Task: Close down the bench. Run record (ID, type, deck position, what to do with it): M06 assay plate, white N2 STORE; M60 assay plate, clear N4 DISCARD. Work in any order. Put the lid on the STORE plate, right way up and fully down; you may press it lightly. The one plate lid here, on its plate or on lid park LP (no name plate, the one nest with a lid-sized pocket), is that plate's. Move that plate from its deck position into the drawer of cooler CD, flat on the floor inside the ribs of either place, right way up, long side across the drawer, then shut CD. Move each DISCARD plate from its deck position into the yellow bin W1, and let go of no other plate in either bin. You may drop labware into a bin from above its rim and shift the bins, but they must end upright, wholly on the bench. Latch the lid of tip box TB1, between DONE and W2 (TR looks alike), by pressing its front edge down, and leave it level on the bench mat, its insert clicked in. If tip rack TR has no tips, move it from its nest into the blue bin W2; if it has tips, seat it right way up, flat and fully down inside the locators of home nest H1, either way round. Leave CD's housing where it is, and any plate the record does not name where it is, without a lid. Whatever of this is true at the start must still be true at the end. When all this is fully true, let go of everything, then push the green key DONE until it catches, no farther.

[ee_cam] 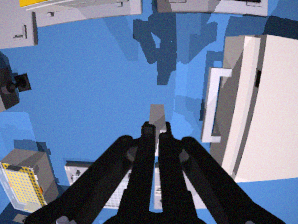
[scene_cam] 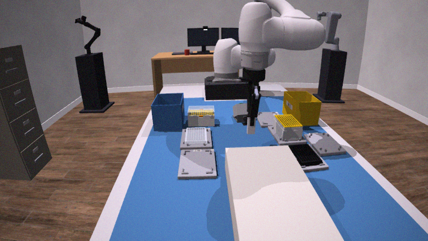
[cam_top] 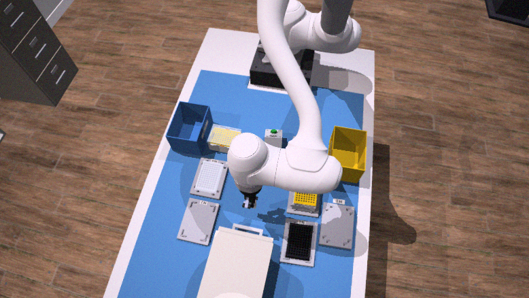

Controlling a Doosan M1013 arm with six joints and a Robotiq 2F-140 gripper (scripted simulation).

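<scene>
Now: the clear assay plate 90 mm behind my hand, 210 mm to the right of it and 90 mm below it. The rest, counted from my hand: white plate M06: 190 mm ahead, 10 mm to the left, 80 mm below; then clear plate lid: 190 mm ahead, 10 mm to the left, 80 mm below; then tip rack TR: 120 mm behind, 170 mm to the left, 50 mm below.
</scene>
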